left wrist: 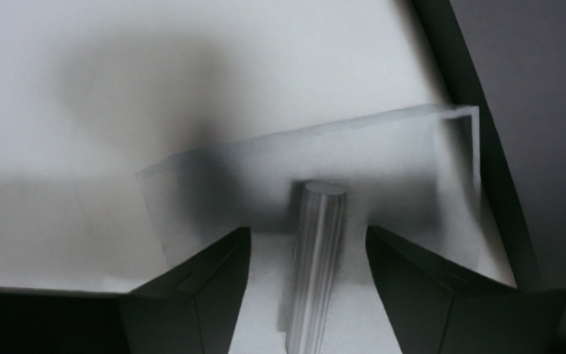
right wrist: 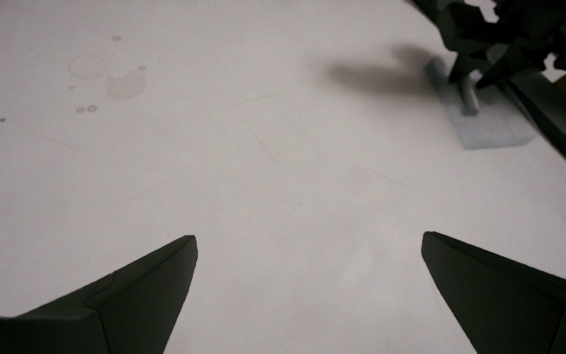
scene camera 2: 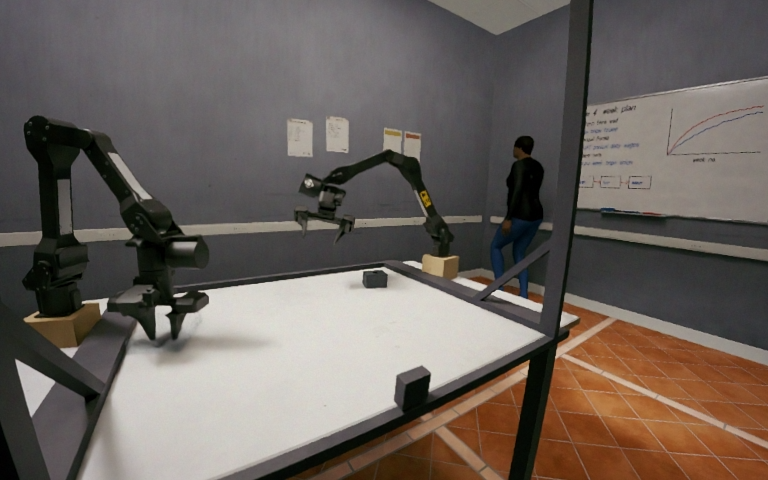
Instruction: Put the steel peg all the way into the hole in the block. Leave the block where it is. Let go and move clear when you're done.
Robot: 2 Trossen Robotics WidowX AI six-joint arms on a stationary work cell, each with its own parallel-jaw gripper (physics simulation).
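Frame: origin at the left arm's base, x ahead, y right, z down, level; millimetres.
Seen in the pictures: left gripper, fingertip midpoint: (left wrist: pixel 308 237) (right wrist: pixel 462 85) (scene camera 2: pixel 164 340); right gripper, fingertip midpoint: (right wrist: pixel 309 243) (scene camera 2: pixel 319 241); left arm's base, link origin: (scene camera 2: pixel 60 311); right arm's base, link origin: (scene camera 2: pixel 440 255).
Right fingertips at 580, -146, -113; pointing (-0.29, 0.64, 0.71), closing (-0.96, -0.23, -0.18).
Offsets run from my right fingertips to a thing's top centre, as dx, dy, dz.
The steel peg {-355, +193, +156} (left wrist: pixel 317 260) (right wrist: pixel 470 100) lies on a translucent grey sheet {-359, +177, +146} (left wrist: pixel 400 145) (right wrist: pixel 495 132). My left gripper (scene camera 2: pixel 164 337) (left wrist: pixel 308 237) (right wrist: pixel 462 85) is partly open low over the sheet, its fingers on either side of the peg with gaps to both. The peg cannot be made out in the scene view. A dark grey block {+196, -64, +127} (scene camera 2: pixel 374 279) with a small dark opening on top sits toward the back right of the table, away from both grippers. My right gripper (scene camera 2: pixel 321 237) (right wrist: pixel 309 243) is wide open and empty, high above the table.
A second dark block {+75, +511, +116} (scene camera 2: pixel 412 388) stands at the front table edge. A dark frame rail (scene camera 2: pixel 475 370) (left wrist: pixel 480 120) borders the table, with an upright post (scene camera 2: pixel 569 169) at the right. A person (scene camera 2: pixel 523 192) stands behind the table by the wall.
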